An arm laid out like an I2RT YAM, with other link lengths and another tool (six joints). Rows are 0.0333 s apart.
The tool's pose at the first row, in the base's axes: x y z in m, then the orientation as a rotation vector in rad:
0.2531, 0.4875, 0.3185, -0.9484, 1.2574, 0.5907
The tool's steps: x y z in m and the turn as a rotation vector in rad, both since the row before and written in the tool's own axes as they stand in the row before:
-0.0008, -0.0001, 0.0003, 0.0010, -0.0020, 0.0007
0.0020, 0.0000, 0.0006, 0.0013, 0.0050, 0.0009
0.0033, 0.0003, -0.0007, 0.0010, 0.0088, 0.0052
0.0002, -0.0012, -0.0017, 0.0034, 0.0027, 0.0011
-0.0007, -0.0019, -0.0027, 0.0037, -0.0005, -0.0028
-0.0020, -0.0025, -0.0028, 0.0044, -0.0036, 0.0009
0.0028, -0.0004, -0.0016, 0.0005, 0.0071, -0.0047
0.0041, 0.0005, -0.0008, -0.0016, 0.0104, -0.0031
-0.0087, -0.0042, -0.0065, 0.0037, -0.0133, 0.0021
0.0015, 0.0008, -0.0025, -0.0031, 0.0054, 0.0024
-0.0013, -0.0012, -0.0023, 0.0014, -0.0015, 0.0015
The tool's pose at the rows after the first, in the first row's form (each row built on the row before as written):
0.2531, 0.4878, 0.3193, -0.9464, 1.2562, 0.5914
0.2539, 0.4881, 0.3174, -0.9468, 1.2614, 0.5892
0.2541, 0.4873, 0.3141, -0.9464, 1.2722, 0.5890
0.2542, 0.4852, 0.3142, -0.9440, 1.2758, 0.5864
0.2542, 0.4820, 0.3153, -0.9424, 1.2745, 0.5819
0.2543, 0.4786, 0.3178, -0.9368, 1.2726, 0.5810
0.2544, 0.4767, 0.3152, -0.9420, 1.2765, 0.5741
0.2545, 0.4757, 0.3111, -0.9492, 1.2838, 0.5685
0.2524, 0.4693, 0.3206, -0.9397, 1.2737, 0.5730
0.2508, 0.4674, 0.3189, -0.9430, 1.2792, 0.5748
0.2502, 0.4650, 0.3204, -0.9404, 1.2789, 0.5756

